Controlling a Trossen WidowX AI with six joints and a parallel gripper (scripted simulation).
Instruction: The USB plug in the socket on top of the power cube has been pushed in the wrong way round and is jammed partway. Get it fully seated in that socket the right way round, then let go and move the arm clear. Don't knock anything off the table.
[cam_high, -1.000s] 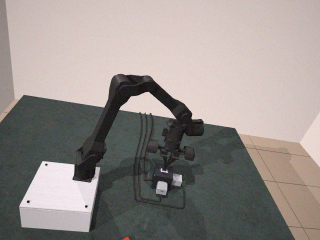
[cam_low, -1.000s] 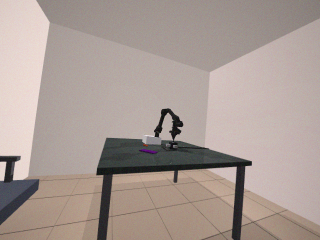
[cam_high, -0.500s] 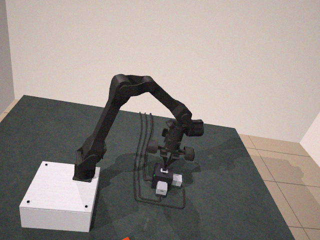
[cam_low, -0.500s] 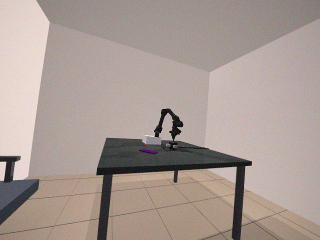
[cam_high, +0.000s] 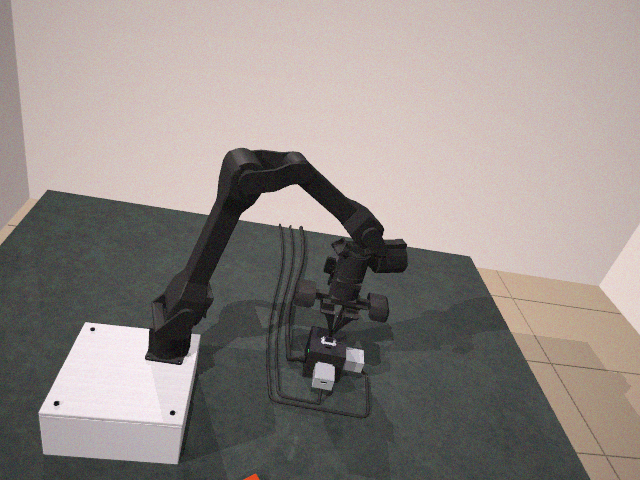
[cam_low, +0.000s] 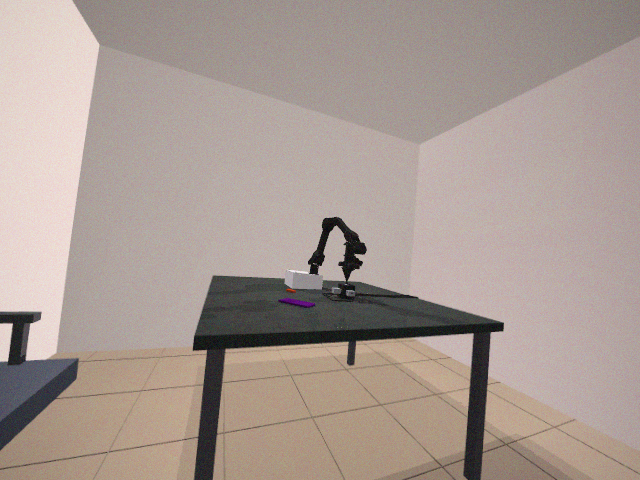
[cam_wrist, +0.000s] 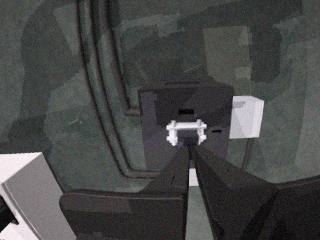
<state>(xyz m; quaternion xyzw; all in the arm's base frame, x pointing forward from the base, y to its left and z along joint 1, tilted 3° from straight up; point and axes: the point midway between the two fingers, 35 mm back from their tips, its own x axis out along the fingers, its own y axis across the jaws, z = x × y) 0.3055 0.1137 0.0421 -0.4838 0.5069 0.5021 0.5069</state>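
Right now my gripper tip is 10 mm above the dark USB plug. The rest, counted from my gripper tip: white socket (30 mm below); small orange piece (130 mm behind, 300 mm to the right, 100 mm below); purple bar (180 mm ahead, 330 mm to the right, 100 mm below).
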